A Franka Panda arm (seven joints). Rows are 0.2 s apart.
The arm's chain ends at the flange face. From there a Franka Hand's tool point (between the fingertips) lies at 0.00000 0.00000 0.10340 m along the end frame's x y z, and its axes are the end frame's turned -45 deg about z.
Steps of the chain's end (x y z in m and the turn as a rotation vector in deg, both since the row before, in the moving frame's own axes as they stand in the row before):
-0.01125, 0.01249, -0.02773, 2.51, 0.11, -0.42
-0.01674, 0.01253, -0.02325, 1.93, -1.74, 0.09
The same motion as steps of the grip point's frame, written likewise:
-0.01346, -0.00220, -0.02783, 1.70, 1.85, -0.42
-0.02045, -0.00766, -0.02336, 2.60, 0.13, 0.09

